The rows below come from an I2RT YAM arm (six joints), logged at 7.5 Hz.
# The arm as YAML. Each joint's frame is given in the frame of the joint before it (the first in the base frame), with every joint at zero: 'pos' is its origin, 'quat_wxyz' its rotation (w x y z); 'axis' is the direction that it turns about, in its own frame. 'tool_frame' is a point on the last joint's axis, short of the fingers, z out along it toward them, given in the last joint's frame.
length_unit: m
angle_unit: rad
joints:
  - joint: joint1
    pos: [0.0, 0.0, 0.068]
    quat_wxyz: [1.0, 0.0, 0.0, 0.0]
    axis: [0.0, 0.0, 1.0]
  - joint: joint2
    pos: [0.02, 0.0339, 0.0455]
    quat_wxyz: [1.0, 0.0, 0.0, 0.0]
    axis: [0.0, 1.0, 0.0]
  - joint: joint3
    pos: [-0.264, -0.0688, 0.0]
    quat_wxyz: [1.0, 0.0, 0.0, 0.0]
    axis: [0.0, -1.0, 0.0]
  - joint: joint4
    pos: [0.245, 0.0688, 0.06]
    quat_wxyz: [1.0, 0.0, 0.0, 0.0]
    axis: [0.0, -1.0, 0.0]
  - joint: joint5
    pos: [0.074, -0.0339, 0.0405]
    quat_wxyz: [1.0, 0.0, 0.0, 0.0]
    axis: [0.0, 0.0, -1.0]
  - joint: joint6
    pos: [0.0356, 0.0, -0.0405]
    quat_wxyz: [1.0, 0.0, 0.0, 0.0]
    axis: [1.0, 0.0, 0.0]
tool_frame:
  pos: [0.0, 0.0, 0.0]
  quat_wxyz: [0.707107, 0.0, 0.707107, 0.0]
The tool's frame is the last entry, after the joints.
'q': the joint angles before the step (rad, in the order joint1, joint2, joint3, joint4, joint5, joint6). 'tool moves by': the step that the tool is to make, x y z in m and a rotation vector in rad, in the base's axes. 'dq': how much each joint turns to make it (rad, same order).
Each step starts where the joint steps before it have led.
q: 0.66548 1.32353 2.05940 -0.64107 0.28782 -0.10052
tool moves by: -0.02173 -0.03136 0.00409 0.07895 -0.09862 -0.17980
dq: -0.03929 -0.12472 -0.12281 0.13160 0.13924 -0.02022
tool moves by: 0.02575 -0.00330 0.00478 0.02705 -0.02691 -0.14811
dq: -0.08319 0.06445 0.03050 0.07553 0.06482 -0.00953
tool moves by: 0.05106 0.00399 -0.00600 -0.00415 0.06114 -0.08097
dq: -0.09839 0.14303 0.09342 -0.02134 -0.01103 0.03242
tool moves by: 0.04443 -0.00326 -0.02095 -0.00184 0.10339 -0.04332
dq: -0.08317 0.09613 0.02554 -0.04729 -0.03396 0.04921
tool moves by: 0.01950 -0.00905 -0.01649 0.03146 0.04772 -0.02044
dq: -0.05570 0.01718 -0.04382 0.00454 -0.03280 0.05188
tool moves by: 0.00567 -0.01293 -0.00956 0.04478 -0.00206 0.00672
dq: -0.05378 -0.02365 -0.07095 0.04387 -0.05951 0.04731
